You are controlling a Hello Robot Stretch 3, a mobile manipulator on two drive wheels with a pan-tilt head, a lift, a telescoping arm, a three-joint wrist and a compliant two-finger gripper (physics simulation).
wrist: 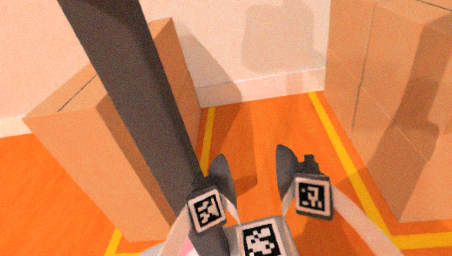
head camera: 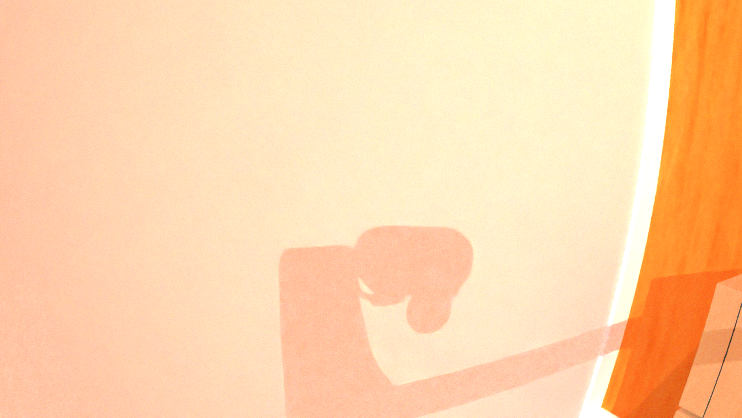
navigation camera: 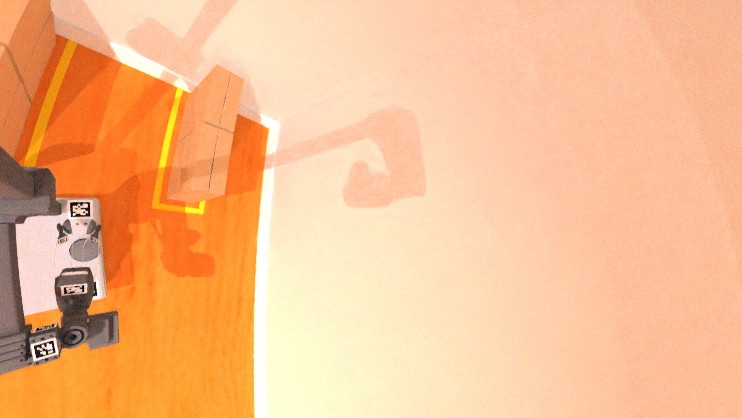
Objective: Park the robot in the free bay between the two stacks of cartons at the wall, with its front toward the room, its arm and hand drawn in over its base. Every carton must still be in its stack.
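Where they show: gripper, fingertip midpoint: (navigation camera: 80, 220); robot's base, origin of the base link: (navigation camera: 84, 247).
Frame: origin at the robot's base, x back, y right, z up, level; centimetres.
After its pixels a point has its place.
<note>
One stack of cartons (navigation camera: 207, 135) @[y -37.9, x -34.1, z 36.0 cm] (wrist: 390, 95) stands right of the free bay (navigation camera: 103, 116) (wrist: 270, 130), against the wall. The other stack (navigation camera: 25, 62) @[y -55.8, x 12.7, z 20.2 cm] (wrist: 75, 145) stands left of it, partly cut off in the navigation view and partly behind the mast in the wrist view. Visible cartons are stacked. At the head view's lower right edge, part of a carton (head camera: 719, 342) @[y -26.4, x -37.8, z 36.1 cm] shows; which stack is unclear. The robot's base (navigation camera: 36, 280) @[y 7.3, x 10.8, z 16.0 cm] is outside the bay, near its opening. My gripper (navigation camera: 78, 228) @[y -8.9, x -0.3, z 35.9 cm] (wrist: 252, 167) @[y -8.9, x -0.3, z 35.9 cm] is open and empty above the base, fingers toward the bay.
Yellow floor lines (navigation camera: 166, 150) @[y -40.4, x -28.6, z 0.2 cm] (wrist: 345, 155) edge the bay. A side wall (head camera: 363, 129) @[y 7.2, x -74.0, z 88.7 cm] (navigation camera: 467, 285) @[y 19.1, x -71.9, z 112.8 cm] stands beyond the right stack. The dark mast (navigation camera: 20, 181) @[y -12.9, x 4.8, z 73.9 cm] (wrist: 130, 90) rises beside the hand. The wrist joint (navigation camera: 74, 336) @[y 15.0, x 2.1, z 55.3 cm] is beside the base. Shadows cross floor and walls.
</note>
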